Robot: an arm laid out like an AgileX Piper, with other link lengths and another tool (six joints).
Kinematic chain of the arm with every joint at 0, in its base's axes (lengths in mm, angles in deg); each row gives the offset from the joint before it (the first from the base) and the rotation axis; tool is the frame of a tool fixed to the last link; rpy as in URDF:
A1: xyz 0 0 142.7 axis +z
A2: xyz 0 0 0 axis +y
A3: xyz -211.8 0 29 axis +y
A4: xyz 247.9 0 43.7 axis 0.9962 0 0.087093
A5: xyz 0 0 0 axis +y
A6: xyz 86.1 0 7.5 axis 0.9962 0 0.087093
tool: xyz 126.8 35 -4 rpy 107.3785 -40.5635 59.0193
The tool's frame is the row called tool.
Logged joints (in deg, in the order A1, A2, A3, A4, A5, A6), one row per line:
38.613 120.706 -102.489 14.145 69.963 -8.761
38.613 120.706 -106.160 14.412 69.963 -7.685
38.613 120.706 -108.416 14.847 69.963 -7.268
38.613 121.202 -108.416 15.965 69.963 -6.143
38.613 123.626 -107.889 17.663 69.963 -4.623
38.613 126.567 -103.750 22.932 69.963 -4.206
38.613 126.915 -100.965 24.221 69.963 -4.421
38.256 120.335 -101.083 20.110 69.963 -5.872
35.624 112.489 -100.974 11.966 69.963 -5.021
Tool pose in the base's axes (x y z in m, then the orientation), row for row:
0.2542 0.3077 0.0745 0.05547 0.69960 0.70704 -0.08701
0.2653 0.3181 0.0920 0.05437 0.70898 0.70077 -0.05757
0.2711 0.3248 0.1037 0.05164 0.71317 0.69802 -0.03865
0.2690 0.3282 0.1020 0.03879 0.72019 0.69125 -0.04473
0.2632 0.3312 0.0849 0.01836 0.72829 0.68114 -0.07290
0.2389 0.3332 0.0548 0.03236 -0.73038 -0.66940 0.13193
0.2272 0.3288 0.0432 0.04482 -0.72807 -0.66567 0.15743
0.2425 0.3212 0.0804 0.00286 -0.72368 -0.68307 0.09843
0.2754 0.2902 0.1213 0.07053 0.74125 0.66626 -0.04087
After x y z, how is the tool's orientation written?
As a quaternion, w x y z.
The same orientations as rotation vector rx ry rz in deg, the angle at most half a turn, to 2 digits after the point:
121.67 122.96 -15.13
123.38 121.95 -10.02
124.31 121.67 -6.74
126.53 121.44 -7.86
129.58 121.19 -12.97
-128.83 -118.07 23.27
-127.44 -116.52 27.56
-130.03 -122.73 17.69
127.75 114.82 -7.04

